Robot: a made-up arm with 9 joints.
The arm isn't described. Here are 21 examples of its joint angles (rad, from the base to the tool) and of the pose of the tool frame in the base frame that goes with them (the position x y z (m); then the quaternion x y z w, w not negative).
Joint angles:
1: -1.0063 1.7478 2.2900 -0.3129 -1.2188 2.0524 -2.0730 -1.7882 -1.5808
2: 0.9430 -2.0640 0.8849 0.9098 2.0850 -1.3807 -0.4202 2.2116 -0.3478
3: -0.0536 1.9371 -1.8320 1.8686 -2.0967 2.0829 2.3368 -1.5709 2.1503
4: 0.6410 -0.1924 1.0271 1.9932 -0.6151 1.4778 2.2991 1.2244 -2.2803
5: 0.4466 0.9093 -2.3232 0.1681 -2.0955 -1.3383 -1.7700 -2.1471 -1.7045
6: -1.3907 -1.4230 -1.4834 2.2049 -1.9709 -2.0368 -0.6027 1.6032 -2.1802
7: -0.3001 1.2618 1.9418 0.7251 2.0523 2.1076 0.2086 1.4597 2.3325
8: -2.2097 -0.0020 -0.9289 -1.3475 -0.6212 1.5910 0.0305 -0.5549 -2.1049
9: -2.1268 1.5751 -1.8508 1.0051 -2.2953 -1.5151 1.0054 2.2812 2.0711
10: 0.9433 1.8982 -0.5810 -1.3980 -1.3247 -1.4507 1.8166 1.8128 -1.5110
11: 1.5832 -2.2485 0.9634 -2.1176 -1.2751 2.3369 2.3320 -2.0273 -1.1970
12: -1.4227 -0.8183 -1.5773 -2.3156 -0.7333 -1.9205 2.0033 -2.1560 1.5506
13: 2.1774 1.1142 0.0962 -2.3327 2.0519 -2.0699 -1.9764 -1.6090 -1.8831
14: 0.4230 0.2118 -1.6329 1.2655 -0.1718 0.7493 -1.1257 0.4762 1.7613
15: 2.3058 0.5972 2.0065 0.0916 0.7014 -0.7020 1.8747 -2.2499 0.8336
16: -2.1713 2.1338 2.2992 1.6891 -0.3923 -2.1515 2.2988 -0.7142 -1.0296
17: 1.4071 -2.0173 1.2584 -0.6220 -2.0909 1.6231 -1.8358 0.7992 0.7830
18: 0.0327 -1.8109 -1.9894 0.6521 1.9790 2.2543 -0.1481 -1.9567 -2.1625
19: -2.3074 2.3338 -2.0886 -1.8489 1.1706 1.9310 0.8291 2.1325 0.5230
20: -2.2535 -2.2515 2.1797 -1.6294 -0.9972 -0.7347 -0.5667 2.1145 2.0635
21: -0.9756 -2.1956 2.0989 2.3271 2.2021 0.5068 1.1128 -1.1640 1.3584
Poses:
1: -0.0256 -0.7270 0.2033 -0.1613 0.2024 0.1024 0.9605
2: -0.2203 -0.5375 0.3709 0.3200 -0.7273 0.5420 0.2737
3: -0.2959 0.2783 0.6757 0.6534 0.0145 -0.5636 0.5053
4: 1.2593 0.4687 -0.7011 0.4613 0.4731 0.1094 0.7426
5: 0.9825 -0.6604 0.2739 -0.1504 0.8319 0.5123 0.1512
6: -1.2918 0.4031 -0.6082 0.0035 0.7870 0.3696 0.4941
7: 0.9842 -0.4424 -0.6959 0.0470 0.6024 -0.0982 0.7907
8: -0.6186 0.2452 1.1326 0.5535 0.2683 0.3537 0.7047
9: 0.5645 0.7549 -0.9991 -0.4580 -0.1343 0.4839 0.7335
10: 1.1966 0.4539 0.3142 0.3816 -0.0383 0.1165 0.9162
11: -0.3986 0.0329 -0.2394 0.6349 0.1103 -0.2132 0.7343
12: -0.2040 -0.2035 0.4839 0.1769 0.2702 0.9364 0.1375
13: -0.0436 -0.0628 -0.0838 -0.2730 -0.2263 -0.4298 0.8304
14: 0.9047 -0.9976 0.3584 0.0457 -0.0384 -0.1705 0.9835
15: -0.2878 -0.0222 0.3975 -0.3902 0.8401 0.3762 0.0199
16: 0.9782 0.3482 -0.2932 0.4859 -0.0169 -0.5356 0.6905
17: 0.4144 -0.5685 1.0154 0.1473 -0.8831 0.2092 0.3933
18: -0.2153 0.2343 -0.5601 0.3736 0.0154 -0.9042 0.2065
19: 0.9768 -0.1997 -0.6165 0.8429 0.0477 -0.0030 0.5360
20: 0.2998 0.4157 -0.4540 -0.3406 0.2111 0.5168 0.7565
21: -0.0625 -0.5093 1.0781 -0.1346 -0.6516 0.5232 0.5325
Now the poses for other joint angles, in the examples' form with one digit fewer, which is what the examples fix.
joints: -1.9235 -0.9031 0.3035 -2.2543 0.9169 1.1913 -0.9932 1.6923 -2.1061
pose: -0.705 0.902 0.705 -0.371 -0.899 0.186 0.143
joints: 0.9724 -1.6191 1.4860 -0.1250 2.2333 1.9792 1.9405 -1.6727 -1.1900
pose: 0.449 -0.627 -0.389 -0.560 -0.604 -0.004 0.567
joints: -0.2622 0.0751 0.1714 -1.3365 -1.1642 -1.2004 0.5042 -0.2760 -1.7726
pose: -0.641 0.034 -0.698 -0.606 0.428 0.326 0.586
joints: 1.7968 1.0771 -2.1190 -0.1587 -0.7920 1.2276 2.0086 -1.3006 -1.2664
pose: -0.177 -0.601 0.603 -0.122 0.076 0.835 0.531
